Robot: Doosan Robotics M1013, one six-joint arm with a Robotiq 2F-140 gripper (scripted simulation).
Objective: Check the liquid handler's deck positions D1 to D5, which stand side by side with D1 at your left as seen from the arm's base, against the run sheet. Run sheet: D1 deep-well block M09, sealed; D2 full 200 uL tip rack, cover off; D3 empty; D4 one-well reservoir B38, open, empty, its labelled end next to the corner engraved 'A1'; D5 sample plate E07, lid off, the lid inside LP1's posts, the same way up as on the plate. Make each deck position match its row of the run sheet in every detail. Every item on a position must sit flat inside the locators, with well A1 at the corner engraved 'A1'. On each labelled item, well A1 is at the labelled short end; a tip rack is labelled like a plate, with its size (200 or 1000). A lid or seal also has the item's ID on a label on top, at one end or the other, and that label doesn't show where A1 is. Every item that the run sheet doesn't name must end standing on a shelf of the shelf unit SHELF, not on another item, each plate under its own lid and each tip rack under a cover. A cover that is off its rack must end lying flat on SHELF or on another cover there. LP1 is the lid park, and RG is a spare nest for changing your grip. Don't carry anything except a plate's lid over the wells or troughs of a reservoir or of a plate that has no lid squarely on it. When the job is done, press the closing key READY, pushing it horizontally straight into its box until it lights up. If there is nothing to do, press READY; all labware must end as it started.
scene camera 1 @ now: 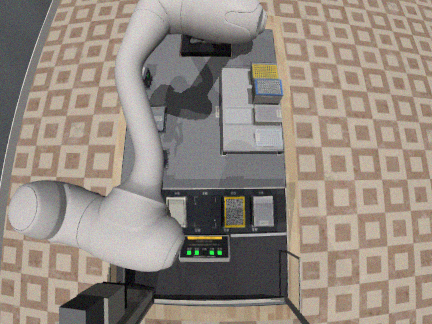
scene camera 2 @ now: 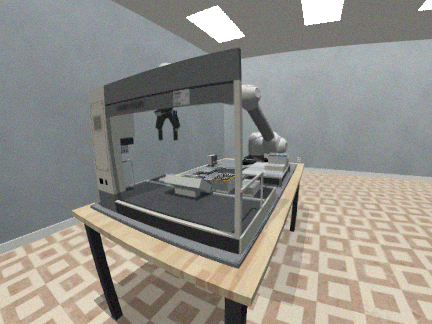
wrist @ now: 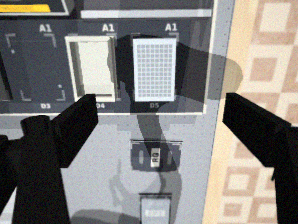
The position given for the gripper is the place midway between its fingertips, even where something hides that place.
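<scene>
The gripper point(wrist: 160, 108) is showing, and along with it there's a cream one-well reservoir point(wrist: 92, 64). There's a white well plate point(wrist: 154, 57) too.
</scene>
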